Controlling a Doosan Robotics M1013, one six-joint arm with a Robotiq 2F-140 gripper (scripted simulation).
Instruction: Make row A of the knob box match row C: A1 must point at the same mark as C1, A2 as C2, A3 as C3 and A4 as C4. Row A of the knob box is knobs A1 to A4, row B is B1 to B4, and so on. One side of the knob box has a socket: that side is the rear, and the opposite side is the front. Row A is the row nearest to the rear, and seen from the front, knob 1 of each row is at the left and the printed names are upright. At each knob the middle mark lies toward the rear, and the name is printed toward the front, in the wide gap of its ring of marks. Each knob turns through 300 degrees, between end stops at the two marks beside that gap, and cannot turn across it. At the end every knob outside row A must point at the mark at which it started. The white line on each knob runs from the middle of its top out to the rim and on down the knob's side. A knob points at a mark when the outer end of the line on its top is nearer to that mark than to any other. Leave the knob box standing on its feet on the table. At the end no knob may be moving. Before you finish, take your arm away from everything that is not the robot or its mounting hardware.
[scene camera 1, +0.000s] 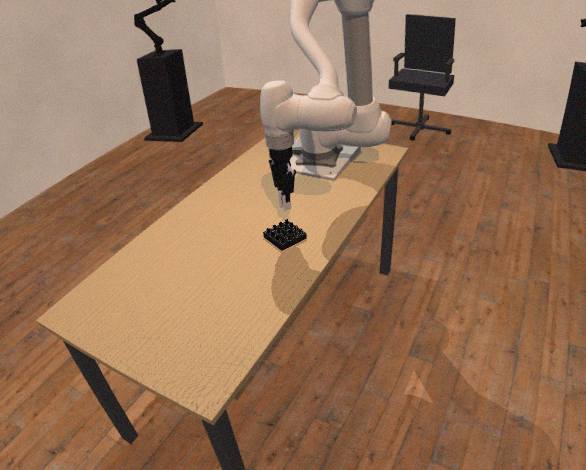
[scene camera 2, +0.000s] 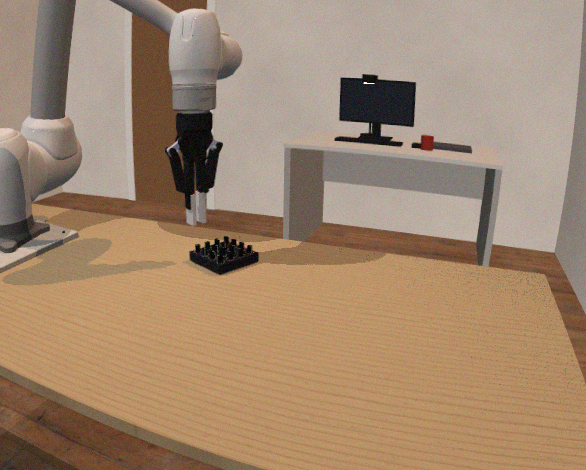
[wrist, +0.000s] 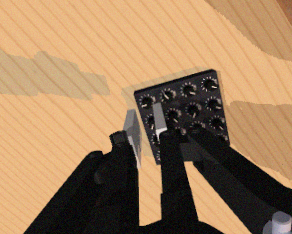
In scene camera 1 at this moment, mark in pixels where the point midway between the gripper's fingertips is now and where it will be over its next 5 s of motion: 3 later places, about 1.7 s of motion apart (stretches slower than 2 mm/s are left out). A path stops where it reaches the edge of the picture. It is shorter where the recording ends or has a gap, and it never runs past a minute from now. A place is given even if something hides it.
My gripper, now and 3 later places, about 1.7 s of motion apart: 285, 207; 286, 217; 286, 218; 285, 210
